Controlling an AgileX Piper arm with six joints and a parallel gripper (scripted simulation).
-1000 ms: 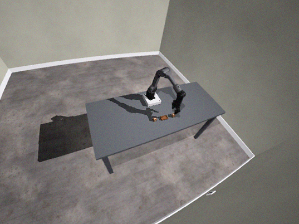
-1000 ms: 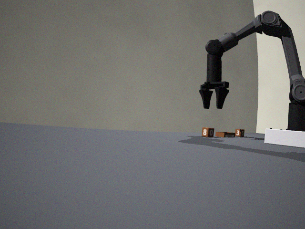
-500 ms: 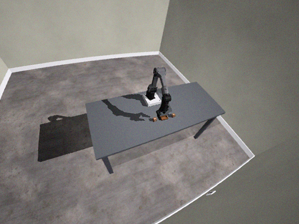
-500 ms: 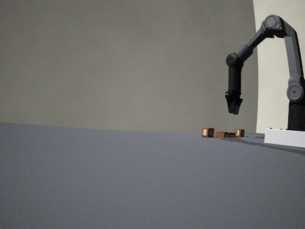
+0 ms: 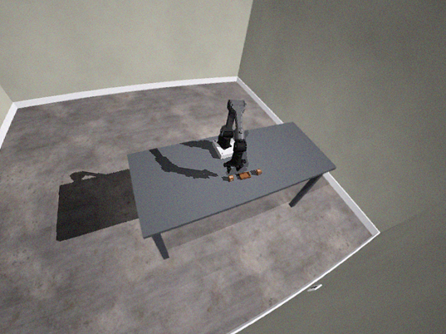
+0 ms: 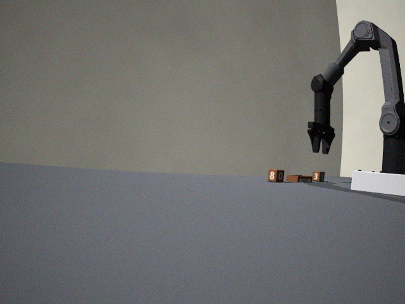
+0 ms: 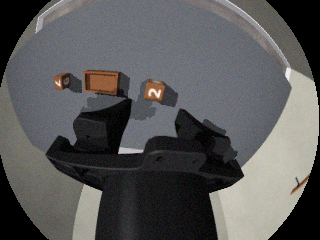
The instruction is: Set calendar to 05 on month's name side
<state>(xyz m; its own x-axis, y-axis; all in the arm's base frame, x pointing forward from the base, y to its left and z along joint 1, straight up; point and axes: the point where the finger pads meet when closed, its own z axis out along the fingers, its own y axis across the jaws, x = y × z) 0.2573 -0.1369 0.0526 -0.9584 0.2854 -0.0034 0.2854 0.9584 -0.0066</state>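
My hand is 80 mm above the cube. The rest, counted from my hand: brown calendar tray: 30 mm ahead, 110 mm to the left, 90 mm below.
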